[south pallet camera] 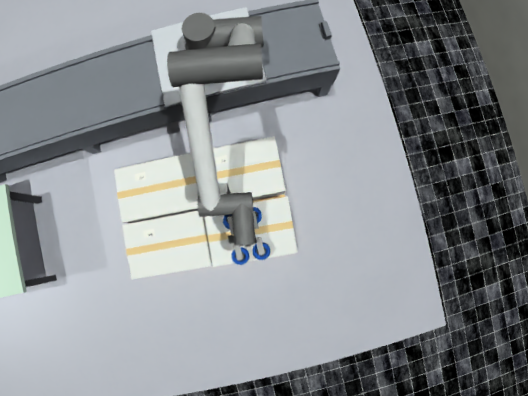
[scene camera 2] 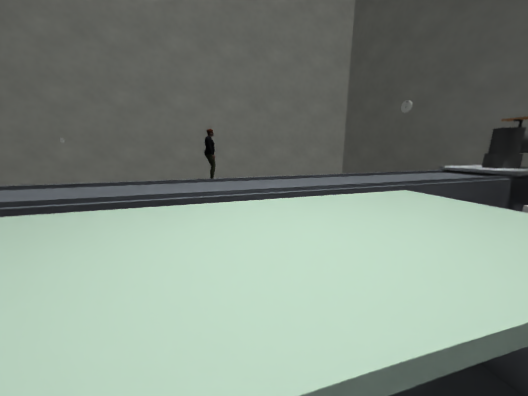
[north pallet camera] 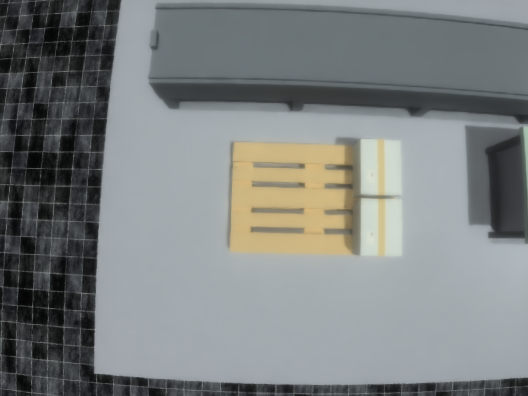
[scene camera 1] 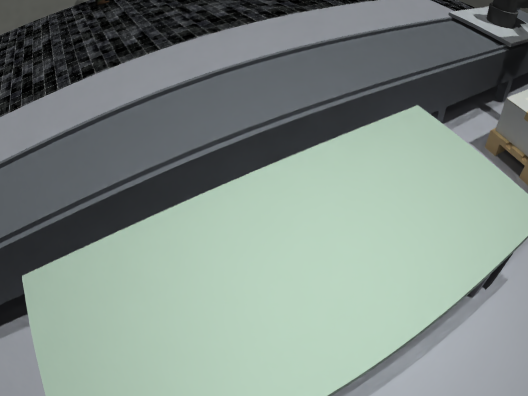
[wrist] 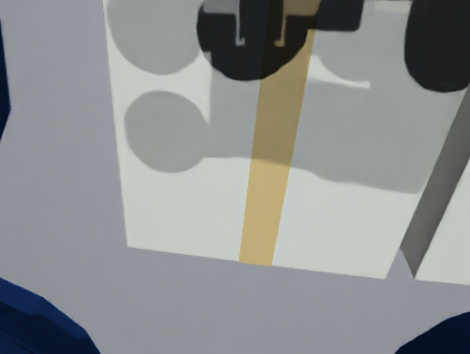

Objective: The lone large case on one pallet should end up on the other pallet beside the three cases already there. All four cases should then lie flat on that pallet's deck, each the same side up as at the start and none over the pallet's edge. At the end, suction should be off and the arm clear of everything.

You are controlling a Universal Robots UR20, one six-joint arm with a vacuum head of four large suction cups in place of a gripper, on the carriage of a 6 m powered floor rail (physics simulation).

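Seen in the pictures: hand, tool point: [wrist: 243,253]; arm's base, link origin: [scene camera 2: 500,167] [scene camera 1: 500,22].
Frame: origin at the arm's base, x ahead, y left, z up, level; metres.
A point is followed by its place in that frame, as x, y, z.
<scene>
Four large white cases with tan tape lie flat, two by two, in the south pallet view: upper left [south pallet camera: 160,207] @[0.934, -0.554, -0.168], upper right [south pallet camera: 257,182] @[0.927, 0.131, -0.169], lower left [south pallet camera: 167,262] @[1.310, -0.591, -0.167] and lower right [south pallet camera: 280,245] @[1.374, 0.180, -0.169]. Narrow gaps separate them. Their pallet [scene camera 1: 497,141] @[0.649, -0.875, -0.462] shows partly in scene camera 1. My suction head [south pallet camera: 246,236] @[1.260, -0.009, 0.130] is above the lower right case. In the wrist view, that case [wrist: 190,210] @[1.348, 0.202, -0.168] lies below the cups with their shadows on it, apart from them; nothing hangs from the cups. The north pallet [north pallet camera: 277,197] @[1.000, -5.142, -0.426] bears two narrower cases [north pallet camera: 369,167] @[0.804, -4.534, -0.194] [north pallet camera: 369,225] @[1.193, -4.536, -0.190] at its right end.
The rail [south pallet camera: 100,100] [north pallet camera: 325,50] runs behind both pallets, with the arm's carriage plate [south pallet camera: 162,55] @[-0.076, -0.302, 0.000] near its south end. A pale green table [scene camera 1: 300,250] @[0.872, -2.587, -0.040] [scene camera 2: 275,275] @[1.105, -2.647, -0.040] stands between the pallets. A person [scene camera 2: 210,152] stands far beyond the rail.
</scene>
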